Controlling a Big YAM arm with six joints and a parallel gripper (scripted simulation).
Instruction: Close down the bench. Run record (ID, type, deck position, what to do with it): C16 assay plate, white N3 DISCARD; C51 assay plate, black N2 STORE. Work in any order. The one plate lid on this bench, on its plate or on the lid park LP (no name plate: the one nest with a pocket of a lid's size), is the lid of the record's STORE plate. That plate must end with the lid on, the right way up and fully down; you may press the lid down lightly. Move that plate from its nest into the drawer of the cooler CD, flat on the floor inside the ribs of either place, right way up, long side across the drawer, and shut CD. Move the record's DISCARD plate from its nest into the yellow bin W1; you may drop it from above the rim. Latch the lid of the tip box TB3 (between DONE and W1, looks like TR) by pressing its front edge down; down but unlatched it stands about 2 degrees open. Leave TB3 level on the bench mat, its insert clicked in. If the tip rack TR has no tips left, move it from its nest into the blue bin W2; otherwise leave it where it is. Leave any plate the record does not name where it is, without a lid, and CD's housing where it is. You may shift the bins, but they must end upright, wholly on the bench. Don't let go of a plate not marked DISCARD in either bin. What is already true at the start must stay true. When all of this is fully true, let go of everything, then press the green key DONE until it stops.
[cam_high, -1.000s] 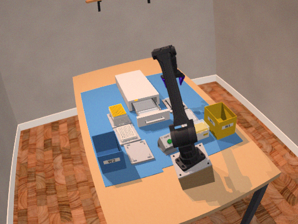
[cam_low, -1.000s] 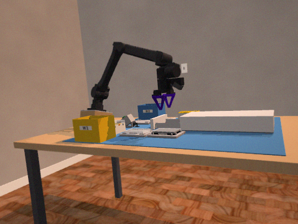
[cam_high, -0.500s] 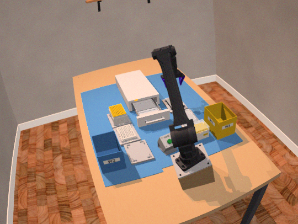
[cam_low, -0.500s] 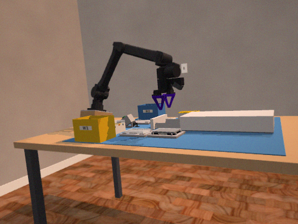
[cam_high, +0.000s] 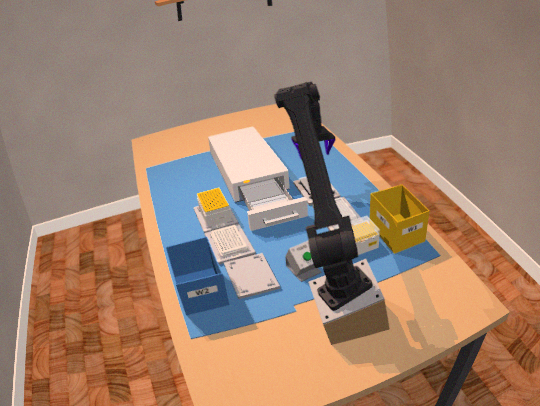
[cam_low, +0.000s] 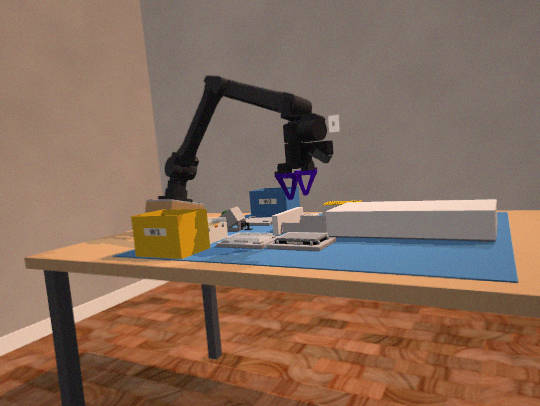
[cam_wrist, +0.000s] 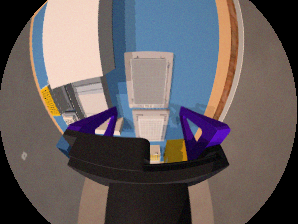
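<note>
Right now my hand is 120 mm above the plate lid. Round my hand: cooler CD (130 mm ahead, 180 mm to the left, 110 mm below); cooler drawer (10 mm behind, 190 mm to the left, 120 mm below); black plate (130 mm below).
</note>
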